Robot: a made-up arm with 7 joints. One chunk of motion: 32 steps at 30 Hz.
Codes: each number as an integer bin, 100 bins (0 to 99) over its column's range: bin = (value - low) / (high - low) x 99, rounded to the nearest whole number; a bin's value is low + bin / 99 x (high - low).
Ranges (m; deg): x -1.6..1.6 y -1.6..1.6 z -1.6..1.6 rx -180..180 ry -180..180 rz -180..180
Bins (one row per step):
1: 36 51 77 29 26 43
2: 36 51 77 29 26 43
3: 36 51 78 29 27 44
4: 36 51 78 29 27 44
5: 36 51 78 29 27 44
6: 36 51 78 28 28 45
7: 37 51 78 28 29 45
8: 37 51 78 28 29 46
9: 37 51 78 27 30 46
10: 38 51 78 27 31 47
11: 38 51 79 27 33 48
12: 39 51 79 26 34 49
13: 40 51 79 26 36 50
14: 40 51 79 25 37 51
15: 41 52 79 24 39 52
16: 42 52 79 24 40 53
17: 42 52 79 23 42 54
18: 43 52 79 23 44 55
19: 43 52 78 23 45 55
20: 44 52 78 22 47 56
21: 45 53 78 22 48 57
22: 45 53 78 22 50 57
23: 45 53 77 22 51 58
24: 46 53 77 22 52 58
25: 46 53 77 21 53 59
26: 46 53 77 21 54 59
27: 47 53 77 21 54 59
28: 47 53 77 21 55 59
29: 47 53 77 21 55 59
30: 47 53 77 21 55 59
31: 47 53 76 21 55 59
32: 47 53 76 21 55 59
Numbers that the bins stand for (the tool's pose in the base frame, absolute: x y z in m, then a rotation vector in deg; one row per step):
1: -0.4364 0.0485 0.8889 -74.55 -85.45 -23.64
2: -0.4364 0.0485 0.8889 -74.55 -85.45 -23.64
3: -0.4364 0.0485 0.9212 -74.55 -81.82 -20.00
4: -0.4364 0.0485 0.9212 -74.55 -81.82 -20.00
5: -0.4364 0.0485 0.9212 -74.55 -81.82 -20.00
6: -0.4364 0.0485 0.9212 -78.18 -78.18 -16.36
7: -0.4040 0.0485 0.9212 -78.18 -74.55 -16.36
8: -0.4040 0.0485 0.9212 -78.18 -74.55 -12.73
9: -0.4040 0.0485 0.9212 -81.82 -70.91 -12.73
10: -0.3717 0.0485 0.9212 -81.82 -67.27 -9.09
11: -0.3717 0.0485 0.9535 -81.82 -60.00 -5.45
12: -0.3394 0.0485 0.9535 -85.45 -56.36 -1.82
13: -0.3071 0.0485 0.9535 -85.45 -49.09 1.82
14: -0.3071 0.0485 0.9535 -89.09 -45.45 5.45
15: -0.2747 0.0808 0.9535 -92.73 -38.18 9.09
16: -0.2424 0.0808 0.9535 -92.73 -34.55 12.73
17: -0.2424 0.0808 0.9535 -96.36 -27.27 16.36
18: -0.2101 0.0808 0.9535 -96.36 -20.00 20.00
19: -0.2101 0.0808 0.9212 -96.36 -16.36 20.00
20: -0.1778 0.0808 0.9212 -100.00 -9.09 23.64
21: -0.1455 0.1131 0.9212 -100.00 -5.45 27.27
22: -0.1455 0.1131 0.9212 -100.00 1.82 27.27
23: -0.1455 0.1131 0.8889 -100.00 5.45 30.91
24: -0.1131 0.1131 0.8889 -100.00 9.09 30.91
25: -0.1131 0.1131 0.8889 -103.64 12.73 34.55
26: -0.1131 0.1131 0.8889 -103.64 16.36 34.55
27: -0.0808 0.1131 0.8889 -103.64 16.36 34.55
28: -0.0808 0.1131 0.8889 -103.64 20.00 34.55
29: -0.0808 0.1131 0.8889 -103.64 20.00 34.55
30: -0.0808 0.1131 0.8889 -103.64 20.00 34.55
31: -0.0808 0.1131 0.8566 -103.64 20.00 34.55
32: -0.0808 0.1131 0.8566 -103.64 20.00 34.55

